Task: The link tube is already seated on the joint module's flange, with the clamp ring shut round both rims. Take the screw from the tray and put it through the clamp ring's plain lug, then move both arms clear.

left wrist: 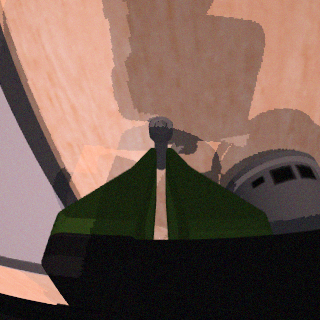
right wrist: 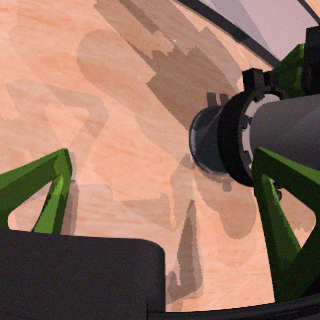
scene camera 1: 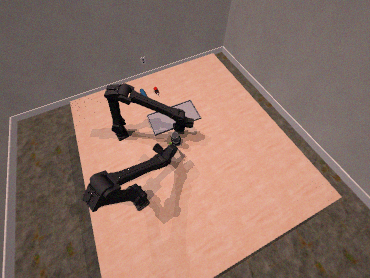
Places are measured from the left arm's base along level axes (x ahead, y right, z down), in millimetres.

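Pixels of known places: left gripper, fingertip midpoint: (left wrist: pixel 160 158); right gripper, fingertip midpoint: (right wrist: pixel 161 157) (scene camera 1: pixel 167 147); left arm's base, link origin: (scene camera 1: pixel 121 133); right arm's base, link origin: (scene camera 1: pixel 140 199).
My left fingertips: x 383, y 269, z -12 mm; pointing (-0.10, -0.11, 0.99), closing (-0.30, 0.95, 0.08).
For each thing: its top centre in the pictures, then the offset to it from my left fingertips. "spot": a spot on its surface instead.
- dark screw, top centre: (left wrist: pixel 159 159) dx +10, dy +3, dz -12 mm
- link tube, surface spot: (right wrist: pixel 295 125) spot: dx -80, dy +67, dz -96 mm
- joint module, top centre: (right wrist: pixel 274 133) dx -47, dy +60, dz -59 mm
- black clamp ring, top centre: (right wrist: pixel 283 130) dx -51, dy +61, dz -69 mm
- assembly, surface spot: (scene camera 1: pixel 176 139) spot: dx -61, dy +97, dz -119 mm
- flat grey tray, top centre: (scene camera 1: pixel 173 116) dx +63, dy -169, dz -4 mm
- blue tool, surface spot: (scene camera 1: pixel 143 93) spot: dx -45, dy -528, dz -29 mm
- red-ended tool, top centre: (scene camera 1: pixel 156 90) dx +75, dy -502, dz -23 mm
My left gripper (left wrist: pixel 160 158) (right wrist: pixel 280 77) is shut on the dark screw (left wrist: pixel 161 129), gripping its shank with the round head beyond the fingertips. The link tube (right wrist: pixel 295 125) is seated on the joint module (right wrist: pixel 205 142), with the black clamp ring (right wrist: pixel 230 140) round the joint. The clamp ring's lugs (right wrist: pixel 253 80) stick out at its upper side in the right wrist view, close to the left fingers. The assembly (scene camera 1: pixel 176 139) is small in the scene view; part of it (left wrist: pixel 285 195) shows at the left wrist view's right. My right gripper (right wrist: pixel 161 157) is open, one finger overlapping the tube in view. The screw's tip is hidden.
The flat grey tray (scene camera 1: pixel 192 108) (left wrist: pixel 25 195) (right wrist: pixel 270 20) lies beside the assembly, partly under the left arm. A blue tool (scene camera 1: pixel 143 93) and a red-ended tool (scene camera 1: pixel 156 90) lie beyond it. The right arm (scene camera 1: pixel 140 170) reaches in from the other side.
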